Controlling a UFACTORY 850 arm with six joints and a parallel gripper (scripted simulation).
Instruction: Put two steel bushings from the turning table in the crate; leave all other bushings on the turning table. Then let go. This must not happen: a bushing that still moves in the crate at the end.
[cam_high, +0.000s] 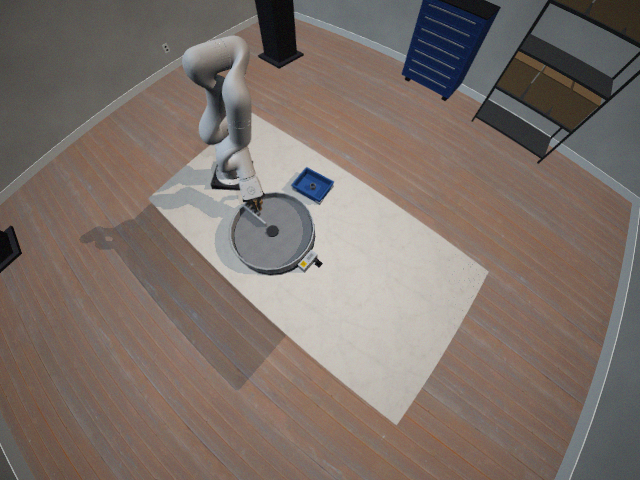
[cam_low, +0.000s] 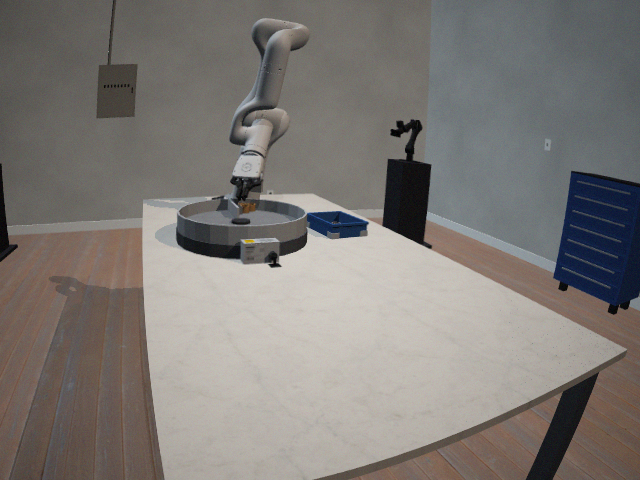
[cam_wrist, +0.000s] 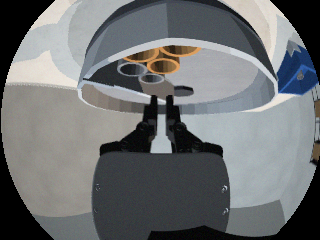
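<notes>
Right now the blue crate is 33 cm to the left of my hand, 10 cm below it and 7 cm ahead of it. Round my hand: round grey turning table: 13 cm ahead, 7 cm below, 2 cm to the right.
</notes>
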